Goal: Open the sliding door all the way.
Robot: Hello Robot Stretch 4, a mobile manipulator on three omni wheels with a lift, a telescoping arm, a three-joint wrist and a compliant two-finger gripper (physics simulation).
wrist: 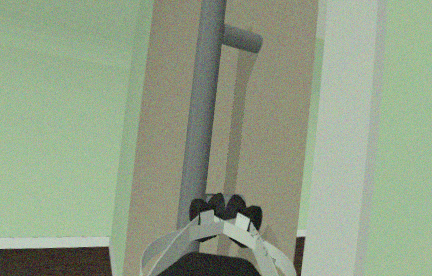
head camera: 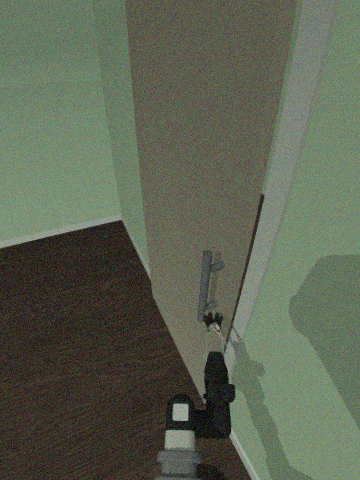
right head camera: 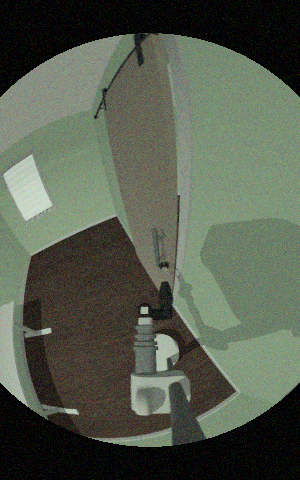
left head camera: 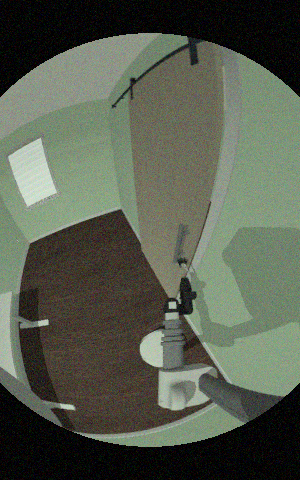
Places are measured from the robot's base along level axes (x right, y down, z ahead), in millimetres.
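Pixels of known places: gripper, between the fingertips: (wrist: 227,209) (head camera: 213,313) (right head camera: 163,261) (left head camera: 181,257); robot's base, origin of its link: (right head camera: 158,351) (left head camera: 160,347).
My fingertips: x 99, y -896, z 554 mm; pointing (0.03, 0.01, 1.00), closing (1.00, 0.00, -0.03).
Ahead of a thing's pixels: the offset from my fingertips to its middle. "spot": to the spot under its first point. Level surfaces: height alone.
The brown sliding door (head camera: 200,125) (left head camera: 175,140) (right head camera: 140,135) (wrist: 280,125) stands slightly open, with a narrow gap between its right edge and the pale door frame (head camera: 305,75) (wrist: 345,125). Its grey bar handle {spot: dx -34, dy -125, dz +7 mm} (head camera: 205,285) (left head camera: 179,242) (right head camera: 156,242) (wrist: 202,100) is upright on two posts. My gripper (head camera: 213,320) (left head camera: 183,261) (right head camera: 164,265) (wrist: 227,210) is shut, its black fingertips together at the lower end of the handle, just right of the bar. In the wrist view the left fingertip overlaps the bar, and the fingertips hide most of the lower post. Contact is unclear.
A dark overhead rail {spot: dx -113, dy -1143, dz +345 mm} (left head camera: 160,62) (right head camera: 120,70) carries the door. A green wall (head camera: 320,220) stands at the right. Dark wood floor {dy +924 mm} (head camera: 75,325) lies at the left. A bright window (left head camera: 32,172) (right head camera: 28,187) is on the left wall.
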